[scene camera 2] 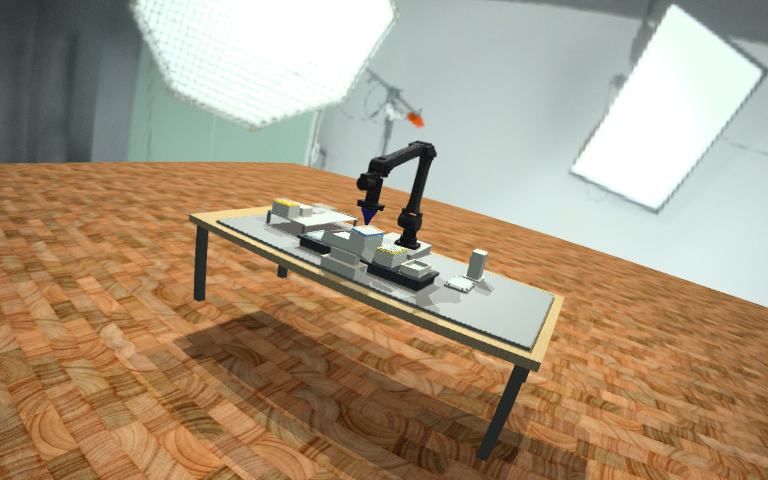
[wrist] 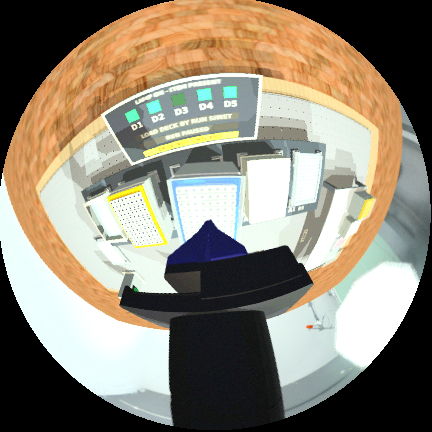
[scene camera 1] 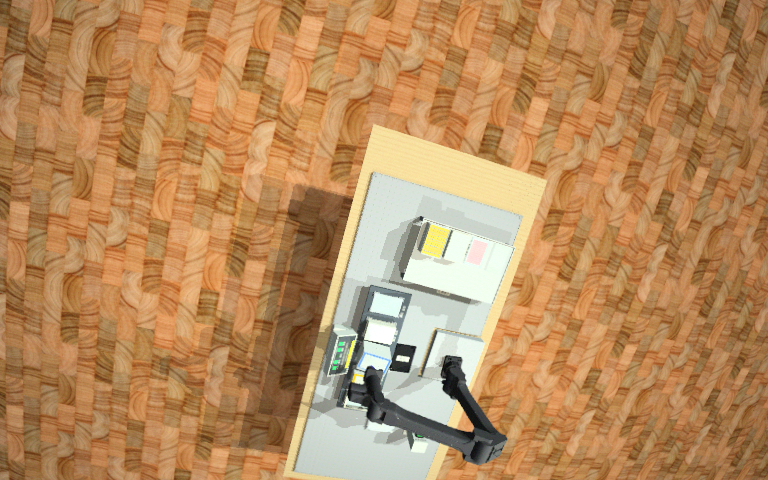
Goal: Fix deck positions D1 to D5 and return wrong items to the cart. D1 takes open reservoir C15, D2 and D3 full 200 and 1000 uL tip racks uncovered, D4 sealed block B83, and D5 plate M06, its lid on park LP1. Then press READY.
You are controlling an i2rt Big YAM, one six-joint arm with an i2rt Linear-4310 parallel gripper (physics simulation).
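My gripper is shut and empty, its blue fingertips together above the blue-rimmed tip rack. That uncovered rack stands at D3, higher than its neighbours; I cannot tell if it sits level. The yellow-rimmed tip rack is at D2, and an open reservoir is at D1. A white-topped block is at D4, and a pale plate at D5. On the lamp panel, D3 is dark and the others are lit. Item codes are unreadable.
The cart carries a yellow rack, a white item and a pink-topped item. A black pad lies beside the deck. A flat white piece and an upright block stand beyond D1.
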